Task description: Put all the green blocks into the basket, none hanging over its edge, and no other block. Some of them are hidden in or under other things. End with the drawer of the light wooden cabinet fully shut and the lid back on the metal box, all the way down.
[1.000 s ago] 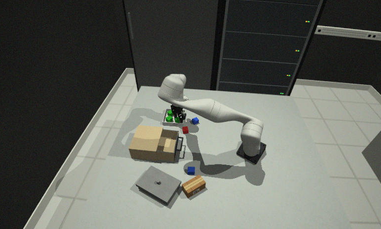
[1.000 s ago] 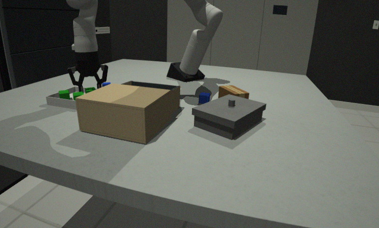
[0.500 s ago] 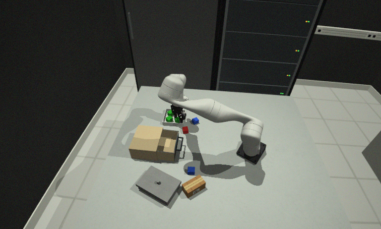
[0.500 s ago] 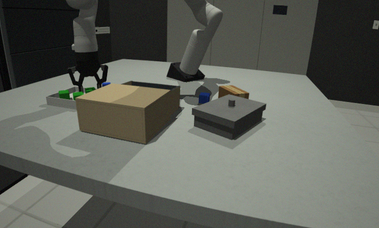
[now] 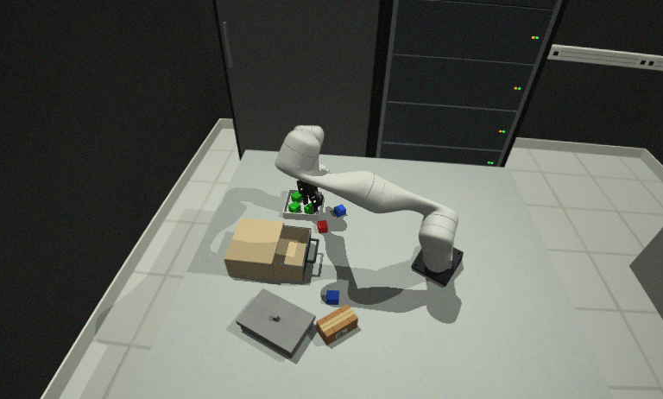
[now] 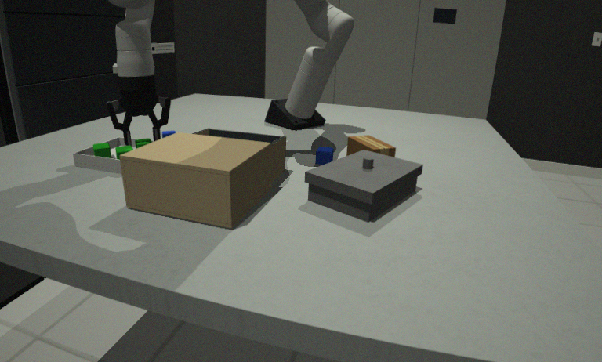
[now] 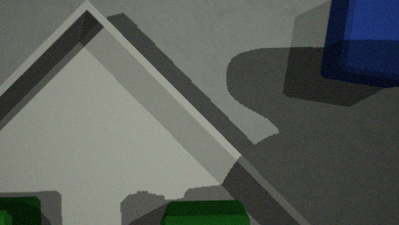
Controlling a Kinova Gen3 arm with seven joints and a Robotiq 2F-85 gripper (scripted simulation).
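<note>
Now: the basket 40 mm ahead of my hand, 30 mm to the right of it and 30 mm below it. From my hand the other things lie so: light wooden cabinet (60 mm ahead, 250 mm to the left); then cabinet drawer (250 mm to the left, 10 mm below); then red block (70 mm behind, 70 mm to the left, 30 mm below).
</note>
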